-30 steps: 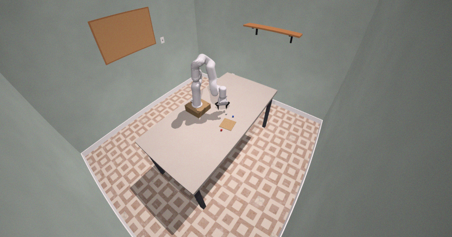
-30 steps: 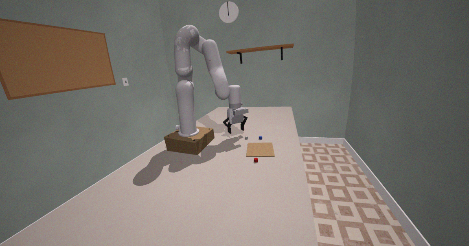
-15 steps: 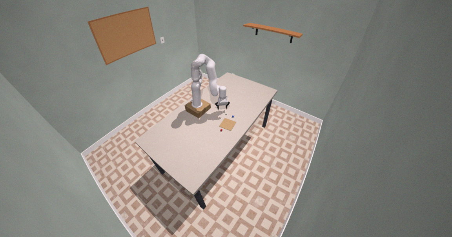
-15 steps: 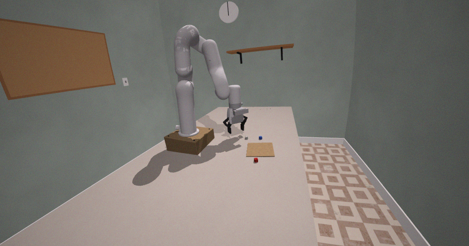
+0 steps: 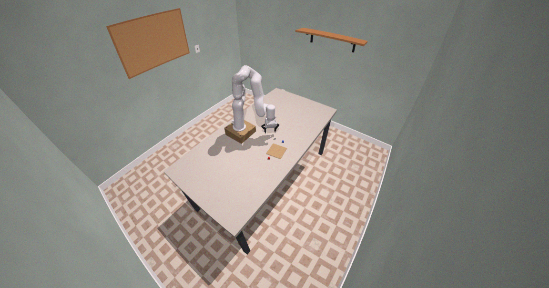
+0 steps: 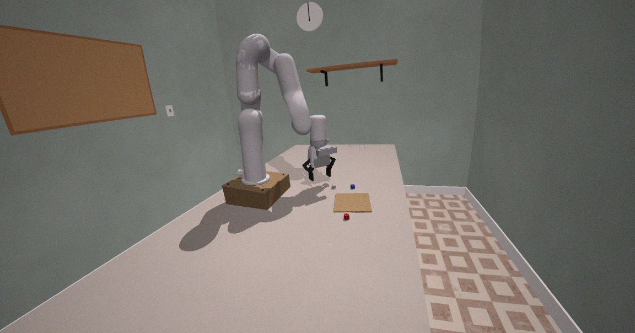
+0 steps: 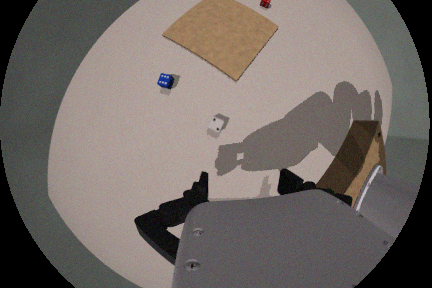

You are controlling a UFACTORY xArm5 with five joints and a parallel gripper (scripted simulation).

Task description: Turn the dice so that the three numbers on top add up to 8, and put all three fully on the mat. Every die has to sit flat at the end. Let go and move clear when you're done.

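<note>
Now: hand 7 cm short of the white die, 3 cm to the left of it and 4 cm above it. Also, from my hand: blue die (15 cm ahead, 3 cm to the right, 4 cm below); tan mat (16 cm ahead, 16 cm to the right, 4 cm below); red die (14 cm ahead, 27 cm to the right, 4 cm below).
</note>
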